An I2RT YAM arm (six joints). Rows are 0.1 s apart.
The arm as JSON. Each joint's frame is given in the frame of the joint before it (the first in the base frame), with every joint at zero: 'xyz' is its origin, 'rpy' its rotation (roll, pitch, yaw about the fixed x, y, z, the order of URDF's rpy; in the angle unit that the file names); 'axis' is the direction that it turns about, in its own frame. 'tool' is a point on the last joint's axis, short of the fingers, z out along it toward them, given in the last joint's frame.
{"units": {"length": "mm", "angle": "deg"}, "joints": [
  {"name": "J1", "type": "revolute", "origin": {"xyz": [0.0, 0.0, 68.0], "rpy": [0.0, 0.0, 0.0]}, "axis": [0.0, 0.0, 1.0]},
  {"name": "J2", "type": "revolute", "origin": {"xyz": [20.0, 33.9, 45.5], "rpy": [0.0, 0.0, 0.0]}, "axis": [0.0, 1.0, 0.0]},
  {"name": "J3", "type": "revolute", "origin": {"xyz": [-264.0, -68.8, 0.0], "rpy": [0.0, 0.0, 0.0]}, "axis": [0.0, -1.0, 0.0]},
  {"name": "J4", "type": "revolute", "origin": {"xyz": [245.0, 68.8, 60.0], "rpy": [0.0, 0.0, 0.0]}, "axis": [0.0, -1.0, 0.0]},
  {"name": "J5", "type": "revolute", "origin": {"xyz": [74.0, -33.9, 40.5], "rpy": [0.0, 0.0, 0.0]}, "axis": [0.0, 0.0, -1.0]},
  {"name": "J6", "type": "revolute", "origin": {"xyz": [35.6, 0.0, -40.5], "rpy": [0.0, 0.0, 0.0]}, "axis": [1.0, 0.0, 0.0]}
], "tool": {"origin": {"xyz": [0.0, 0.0, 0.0], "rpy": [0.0, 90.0, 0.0]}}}
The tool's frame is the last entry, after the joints.
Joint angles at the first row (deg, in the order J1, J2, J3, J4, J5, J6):
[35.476, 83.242, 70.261, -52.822, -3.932, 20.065]
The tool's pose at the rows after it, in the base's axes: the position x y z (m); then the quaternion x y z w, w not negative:
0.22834 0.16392 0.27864 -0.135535 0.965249 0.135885 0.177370
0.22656 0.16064 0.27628 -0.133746 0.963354 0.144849 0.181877
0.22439 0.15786 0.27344 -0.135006 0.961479 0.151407 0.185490
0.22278 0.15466 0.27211 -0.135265 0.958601 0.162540 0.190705
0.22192 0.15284 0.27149 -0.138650 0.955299 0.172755 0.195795
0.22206 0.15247 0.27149 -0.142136 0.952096 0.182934 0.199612
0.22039 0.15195 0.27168 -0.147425 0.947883 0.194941 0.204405
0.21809 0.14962 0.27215 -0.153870 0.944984 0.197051 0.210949
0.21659 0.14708 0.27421 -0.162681 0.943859 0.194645 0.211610
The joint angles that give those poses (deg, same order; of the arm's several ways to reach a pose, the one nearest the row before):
[35.106, 81.677, 68.548, -51.415, -4.485, 20.134]
[34.660, 80.583, 66.907, -49.922, -5.297, 20.095]
[34.357, 79.577, 65.290, -48.601, -5.939, 19.805]
[33.848, 78.472, 63.862, -47.161, -7.036, 19.556]
[33.492, 77.708, 62.888, -45.907, -8.080, 19.089]
[33.272, 77.359, 62.401, -44.848, -9.130, 18.759]
[33.223, 76.585, 61.577, -43.663, -10.297, 18.436]
[33.046, 75.601, 60.779, -43.123, -10.501, 17.574]
[32.736, 75.067, 60.896, -43.972, -10.674, 16.232]

